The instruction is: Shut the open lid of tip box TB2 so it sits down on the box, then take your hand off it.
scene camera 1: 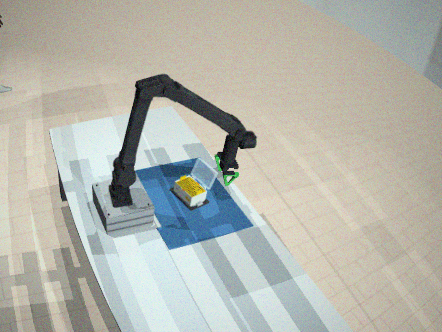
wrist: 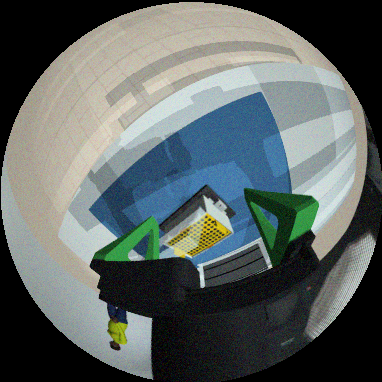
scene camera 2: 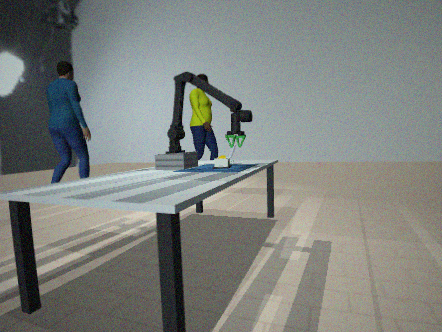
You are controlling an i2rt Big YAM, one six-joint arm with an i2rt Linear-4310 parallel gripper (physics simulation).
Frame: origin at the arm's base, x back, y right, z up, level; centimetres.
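Seen in the pictures: gripper, between the fingertips: (scene camera 1: 223, 178) (wrist: 197, 207) (scene camera 2: 235, 147); arm's base, origin of its link: (scene camera 1: 120, 196) (scene camera 2: 175, 153).
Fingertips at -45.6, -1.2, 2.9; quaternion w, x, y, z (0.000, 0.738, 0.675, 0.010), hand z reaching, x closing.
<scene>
Pixels of each thing's middle, then the offset from my fingertips to it, as dx, dy, dz. "pt": a spot on its surface instead. Level surfaces: height alone.
- tip box, a spot on its surface: (wrist: 186, 220) pt +4.2, -3.1, -3.8
- yellow perforated rack, middle of its body: (wrist: 197, 240) (scene camera 1: 190, 185) +12.2, -4.5, -6.3
- dark plate, a spot on its surface: (wrist: 175, 215) pt +8.6, -7.8, -11.9
- blue mat, height of its surface: dz -12.7
The tip box (scene camera 1: 198, 197) (scene camera 2: 221, 163) (wrist: 186, 220) is white, with a yellow perforated rack (scene camera 1: 190, 187) (wrist: 202, 235) inside. No TB2 label is legible. Its clear lid (scene camera 1: 204, 173) (scene camera 2: 232, 152) stands open, leaning up and away from the robot base. The lid is hard to make out in the wrist view. My gripper (scene camera 1: 224, 178) (scene camera 2: 235, 145) (wrist: 197, 207) is open and empty, with green fingers spread wide. It points down beside the lid's raised end, on the side away from the arm's base. I cannot tell whether a finger touches the lid.
The box stands on a dark plate (wrist: 175, 215) on a blue mat (scene camera 1: 220, 212) (scene camera 2: 200, 169) (wrist: 225, 130). The grey robot base (scene camera 1: 129, 212) (scene camera 2: 175, 160) (wrist: 235, 265) stands beside the mat. The table's long edge runs close past the gripper. Two people (scene camera 2: 201, 107) (scene camera 2: 67, 110) stand beyond the table.
</scene>
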